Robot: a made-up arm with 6 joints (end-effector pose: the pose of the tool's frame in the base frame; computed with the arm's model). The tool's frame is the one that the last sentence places.
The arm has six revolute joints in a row. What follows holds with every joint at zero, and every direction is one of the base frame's.
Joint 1 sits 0.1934 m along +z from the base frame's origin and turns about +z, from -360 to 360 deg.
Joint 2 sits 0.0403 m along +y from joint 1 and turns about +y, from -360 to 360 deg.
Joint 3 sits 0.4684 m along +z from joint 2 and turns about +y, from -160 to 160 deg.
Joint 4 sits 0.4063 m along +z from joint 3 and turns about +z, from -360 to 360 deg.
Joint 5 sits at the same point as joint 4 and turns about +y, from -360 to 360 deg.
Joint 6 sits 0.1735 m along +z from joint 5 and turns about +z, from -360 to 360 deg.
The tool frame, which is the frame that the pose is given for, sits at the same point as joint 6; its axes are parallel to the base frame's.
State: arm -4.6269 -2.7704 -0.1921 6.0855 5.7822 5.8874
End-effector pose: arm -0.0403 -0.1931 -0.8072 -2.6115 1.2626 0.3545
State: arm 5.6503 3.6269 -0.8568 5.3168 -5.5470 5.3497
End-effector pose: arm -0.1022 0.0061 -0.7433 1.3928 -2.1432 0.1601
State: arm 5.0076 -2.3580 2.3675 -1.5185 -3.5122 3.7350
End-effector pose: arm -0.1160 0.3044 0.1061 -0.3408 -2.7779 0.2257
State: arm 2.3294 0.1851 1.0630 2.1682 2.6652 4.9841
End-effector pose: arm -0.2910 0.1528 0.7762 0.6866 1.6140 -1.2113
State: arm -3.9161 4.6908 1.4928 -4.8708 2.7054 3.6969
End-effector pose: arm 0.2654 -0.4173 0.4322 0.1411 -2.7000 0.2389
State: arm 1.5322 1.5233 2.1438 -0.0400 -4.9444 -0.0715
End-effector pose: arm -0.0297 0.0993 -0.0857 1.0256 -0.9330 1.2589
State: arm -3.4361 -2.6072 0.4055 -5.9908 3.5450 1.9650
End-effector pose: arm 0.3761 -0.1357 -0.4079 0.7264 -1.3181 -1.5219
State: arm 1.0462 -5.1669 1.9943 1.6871 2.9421 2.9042
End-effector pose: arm 0.1520 0.4113 0.1630 -0.2473 0.0115 2.2513
